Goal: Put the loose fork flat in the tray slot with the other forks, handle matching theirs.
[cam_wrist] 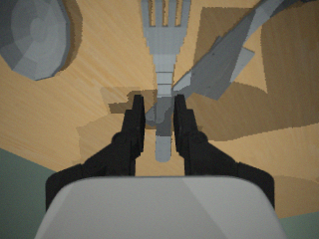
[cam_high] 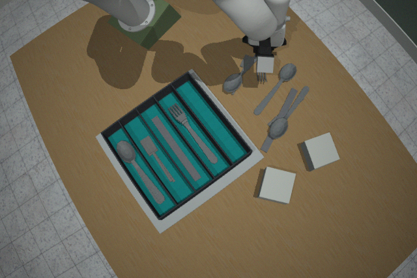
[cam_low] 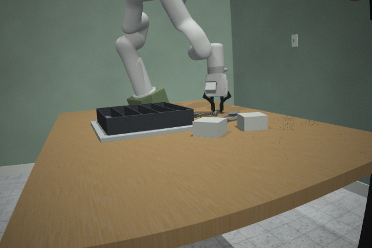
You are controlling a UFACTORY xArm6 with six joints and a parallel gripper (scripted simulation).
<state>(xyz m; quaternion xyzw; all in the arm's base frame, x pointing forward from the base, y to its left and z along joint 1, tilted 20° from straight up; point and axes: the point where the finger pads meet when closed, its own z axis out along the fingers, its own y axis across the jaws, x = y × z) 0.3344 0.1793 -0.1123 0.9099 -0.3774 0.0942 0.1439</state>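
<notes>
My hand is 380 mm to the left of the tray, 40 mm short of it and 30 mm below it.
</notes>
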